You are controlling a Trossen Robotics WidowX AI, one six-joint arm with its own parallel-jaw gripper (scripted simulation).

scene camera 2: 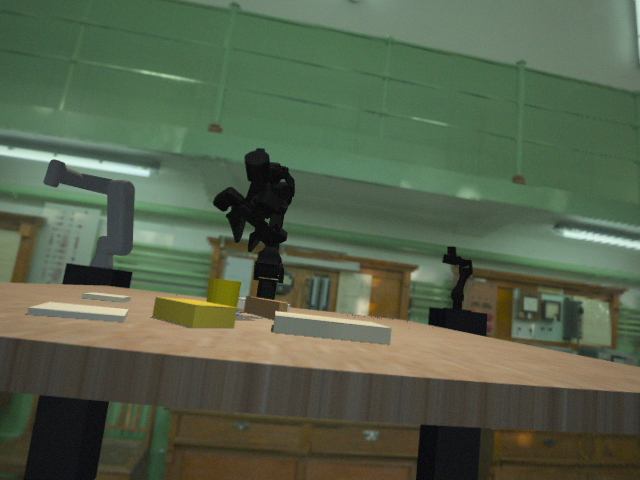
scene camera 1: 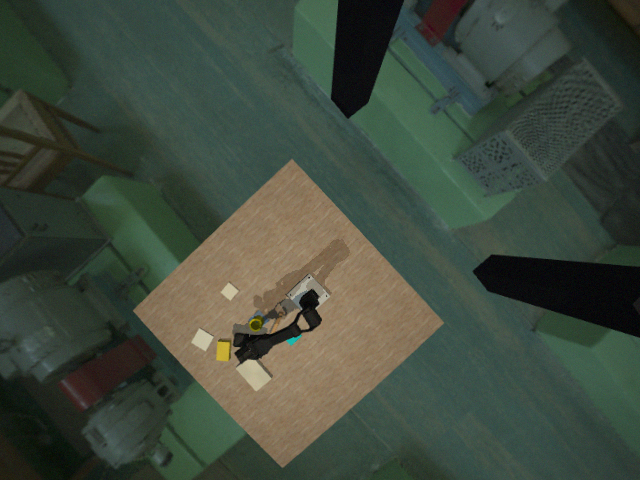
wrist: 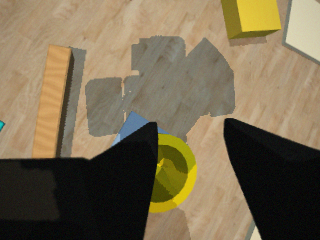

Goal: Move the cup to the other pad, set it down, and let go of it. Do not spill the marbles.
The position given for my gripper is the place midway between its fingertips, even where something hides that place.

I see my gripper (scene camera 2: 243, 246), a yellow cup (scene camera 2: 222, 292) and a wooden bar (wrist: 56, 84).
The yellow cup also shows in the wrist view (wrist: 176, 173). My gripper is seen too in the wrist view (wrist: 190, 128).
